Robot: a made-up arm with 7 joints.
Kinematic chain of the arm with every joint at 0, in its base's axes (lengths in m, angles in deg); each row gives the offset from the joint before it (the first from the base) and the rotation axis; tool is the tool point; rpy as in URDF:
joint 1: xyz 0 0 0.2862 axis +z
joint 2: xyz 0 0 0 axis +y
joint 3: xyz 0 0 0.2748 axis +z
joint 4: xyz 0.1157 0 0 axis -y
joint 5: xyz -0.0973 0 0.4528 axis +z
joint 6: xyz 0 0 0 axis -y
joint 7: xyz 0.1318 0 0 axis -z
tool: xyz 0 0 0 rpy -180 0 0
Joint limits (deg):
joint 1: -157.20..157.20
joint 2: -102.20..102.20
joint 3: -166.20..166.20
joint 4: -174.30..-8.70
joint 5: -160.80..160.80
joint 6: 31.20..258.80
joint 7: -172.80..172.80
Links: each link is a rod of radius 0.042 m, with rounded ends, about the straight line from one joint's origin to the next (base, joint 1, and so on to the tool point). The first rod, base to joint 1, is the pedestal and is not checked.
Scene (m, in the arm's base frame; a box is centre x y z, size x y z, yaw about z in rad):
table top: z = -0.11
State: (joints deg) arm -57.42 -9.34 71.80 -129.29 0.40 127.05 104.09
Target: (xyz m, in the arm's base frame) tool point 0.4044 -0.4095 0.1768
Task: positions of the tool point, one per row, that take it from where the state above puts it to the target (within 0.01 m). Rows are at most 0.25 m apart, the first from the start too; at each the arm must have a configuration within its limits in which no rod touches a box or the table.
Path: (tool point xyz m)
1: 0.6336 -0.0612 0.3215
2: 0.5506 -0.2653 0.2527
3: 0.4044 -0.4095 0.1768

